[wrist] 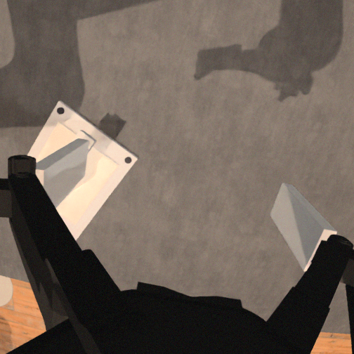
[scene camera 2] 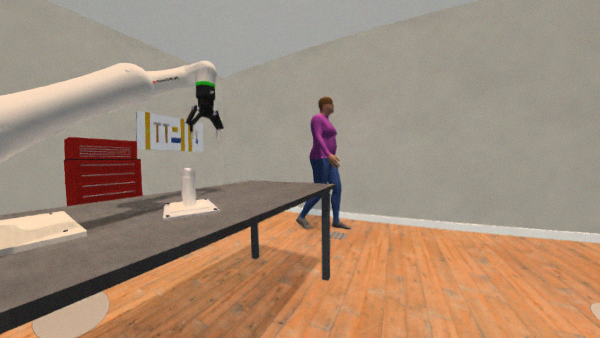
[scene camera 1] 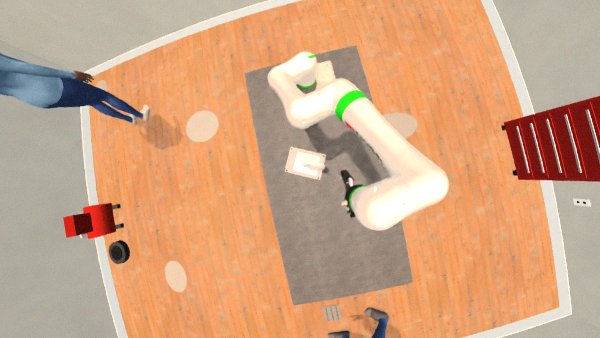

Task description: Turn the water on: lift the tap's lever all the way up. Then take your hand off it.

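Seen in the pictures: gripper, between the fingertips: (scene camera 2: 206, 140) (scene camera 1: 344, 191); arm's base, origin of its link: (scene camera 1: 306, 84).
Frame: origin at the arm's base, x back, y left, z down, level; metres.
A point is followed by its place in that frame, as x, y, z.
The white tap (scene camera 1: 314, 165) {-0.560, -0.087, -0.141} (scene camera 2: 188, 189) {-0.510, -0.158, -0.063} stands upright on its pale square base plate (scene camera 1: 291, 167) {-0.529, -0.233, 0.007} (scene camera 2: 172, 212) (wrist: 111, 182), which lies on the dark grey table. The lever is too small and pale in the scene views to tell its angle. In the wrist view the left finger and its grey pad cover most of the tap. My gripper (scene camera 1: 347, 193) {-0.722, 0.016, -0.280} (scene camera 2: 206, 131) {-0.722, 0.016, -0.280} (wrist: 183, 178) is open and empty, pointing down. It hangs well above the table, higher than the tap's top and off to one side of it, touching nothing.
The grey table (scene camera 1: 345, 260) {-1.218, -0.032, 0.015} (scene camera 2: 280, 192) {-0.986, -0.262, 0.015} carries another pale plate (scene camera 1: 326, 71) {0.059, 0.160, 0.000} (scene camera 2: 40, 231) {-0.159, -0.078, 0.000} near the arm's base. My white arm (scene camera 1: 395, 150) {-0.598, 0.108, -0.623} (scene camera 2: 90, 105) {-0.249, -0.162, -0.312} reaches over the table. A red tool chest (scene camera 1: 560, 145) (scene camera 2: 102, 175) and a person in a purple top (scene camera 2: 324, 135) stand beyond the table.
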